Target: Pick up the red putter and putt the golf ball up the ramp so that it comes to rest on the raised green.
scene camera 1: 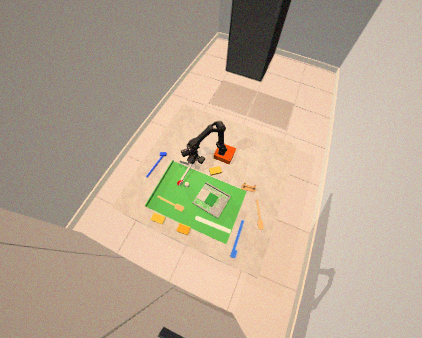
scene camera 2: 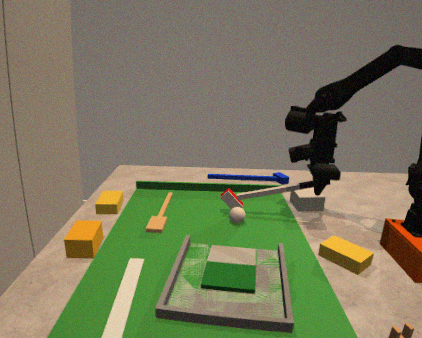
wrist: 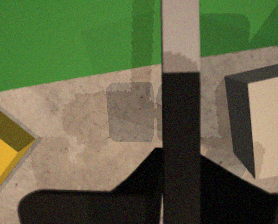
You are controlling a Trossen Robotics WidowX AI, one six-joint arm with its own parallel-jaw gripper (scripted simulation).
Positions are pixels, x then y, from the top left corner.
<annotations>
My gripper (scene camera 2: 316,194) holds a red putter.
</annotations>
